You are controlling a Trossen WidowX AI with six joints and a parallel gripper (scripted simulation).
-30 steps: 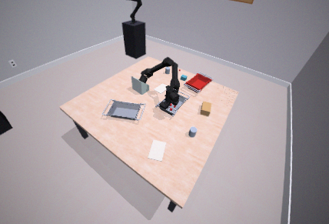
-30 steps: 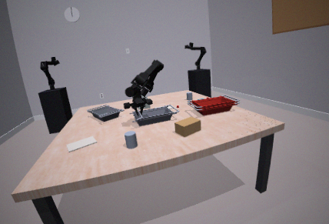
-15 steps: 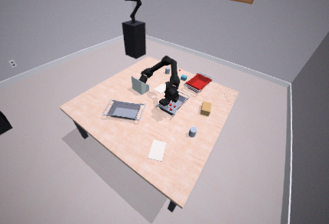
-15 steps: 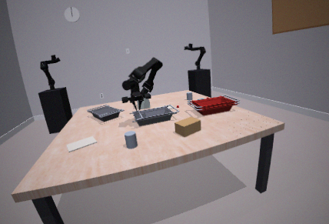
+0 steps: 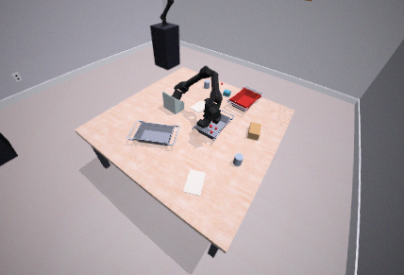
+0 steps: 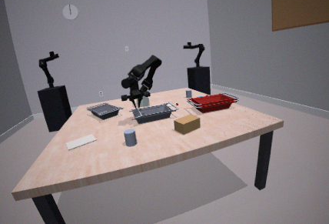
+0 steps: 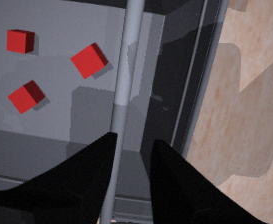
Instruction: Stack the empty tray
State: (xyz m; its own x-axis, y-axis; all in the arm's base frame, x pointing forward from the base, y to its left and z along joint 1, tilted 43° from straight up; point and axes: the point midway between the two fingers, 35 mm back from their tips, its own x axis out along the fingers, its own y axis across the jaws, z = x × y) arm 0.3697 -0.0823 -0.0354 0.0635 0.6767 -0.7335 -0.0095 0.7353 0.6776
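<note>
Now: gripper tip 280 mm past the grey tray, 250 mm to the left of it and 40 mm above it. The rest, counted from my gripper tip: tan box: 280 mm ahead, 230 mm to the left, 60 mm below; teal block: 140 mm behind, 550 mm to the left, 60 mm below.
</note>
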